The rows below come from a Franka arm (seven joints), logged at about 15 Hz.
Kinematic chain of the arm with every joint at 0, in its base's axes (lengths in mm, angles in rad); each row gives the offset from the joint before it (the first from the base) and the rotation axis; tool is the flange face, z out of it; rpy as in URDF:
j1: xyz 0 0 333 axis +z
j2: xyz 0 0 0 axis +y
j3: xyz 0 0 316 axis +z
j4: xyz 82.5 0 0 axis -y
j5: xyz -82.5 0 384 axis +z
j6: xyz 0 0 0 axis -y
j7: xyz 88 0 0 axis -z
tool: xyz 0 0 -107 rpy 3.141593 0 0
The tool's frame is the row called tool.
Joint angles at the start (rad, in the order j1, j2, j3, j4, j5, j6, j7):
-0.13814, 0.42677, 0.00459, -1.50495, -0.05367, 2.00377, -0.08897
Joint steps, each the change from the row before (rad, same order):
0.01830, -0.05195, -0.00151, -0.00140, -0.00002, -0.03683, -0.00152
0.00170, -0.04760, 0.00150, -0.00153, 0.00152, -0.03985, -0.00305
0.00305, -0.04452, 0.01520, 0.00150, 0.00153, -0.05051, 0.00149
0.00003, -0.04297, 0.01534, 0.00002, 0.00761, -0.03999, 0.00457
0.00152, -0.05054, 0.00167, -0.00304, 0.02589, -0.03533, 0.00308
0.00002, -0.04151, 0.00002, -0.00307, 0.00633, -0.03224, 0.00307
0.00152, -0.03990, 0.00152, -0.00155, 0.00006, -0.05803, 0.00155
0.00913, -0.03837, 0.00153, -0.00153, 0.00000, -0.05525, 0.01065
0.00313, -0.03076, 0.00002, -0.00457, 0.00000, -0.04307, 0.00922
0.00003, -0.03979, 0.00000, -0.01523, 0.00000, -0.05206, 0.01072
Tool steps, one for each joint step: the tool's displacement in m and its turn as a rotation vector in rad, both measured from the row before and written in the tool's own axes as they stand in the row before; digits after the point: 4 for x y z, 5 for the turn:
-0.0062, -0.0106, -0.0325, -0.00184, 0.01436, -0.01602
-0.0083, -0.0014, -0.0284, 0.00056, 0.00640, -0.00335
-0.0087, -0.0105, -0.0269, 0.00660, -0.00303, -0.01303
-0.0091, -0.0094, -0.0255, 0.01051, 0.00462, -0.00618
-0.0117, -0.0046, -0.0286, 0.02253, 0.01419, 0.00716
-0.0110, -0.0017, -0.0224, 0.00408, 0.00653, 0.00449
-0.0139, -0.0032, -0.0195, 0.00061, -0.01970, -0.00136
-0.0141, -0.0076, -0.0181, 0.00083, -0.01835, 0.00018
-0.0124, -0.0029, -0.0124, 0.00005, -0.01691, 0.00621
-0.0170, -0.0014, -0.0113, -0.00008, -0.02758, 0.01086

